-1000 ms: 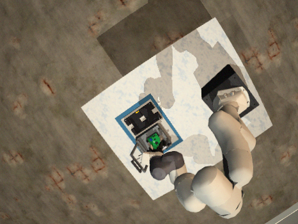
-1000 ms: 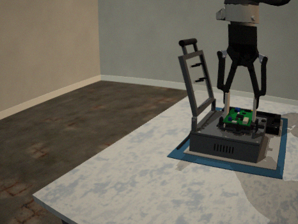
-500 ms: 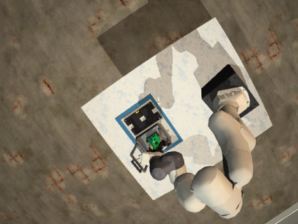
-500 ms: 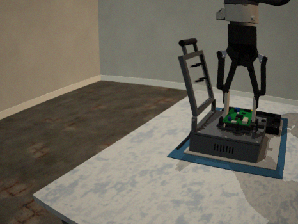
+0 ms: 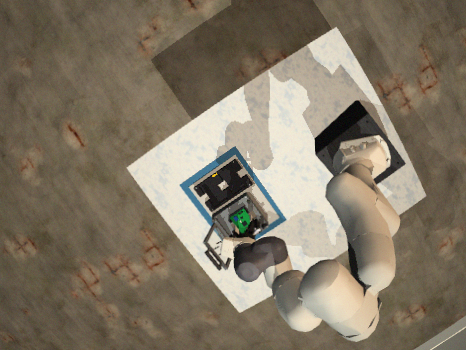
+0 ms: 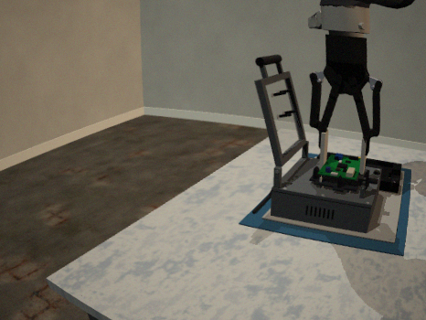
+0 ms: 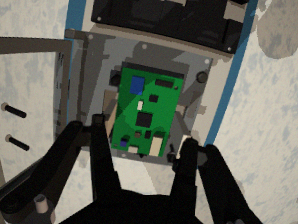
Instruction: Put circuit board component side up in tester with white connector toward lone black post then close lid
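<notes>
The green circuit board lies 20 mm below my hand. Round my hand: tester nest (10 mm to the left, 40 mm below); tester lid (120 mm ahead, 20 mm to the left, 80 mm above).
</notes>
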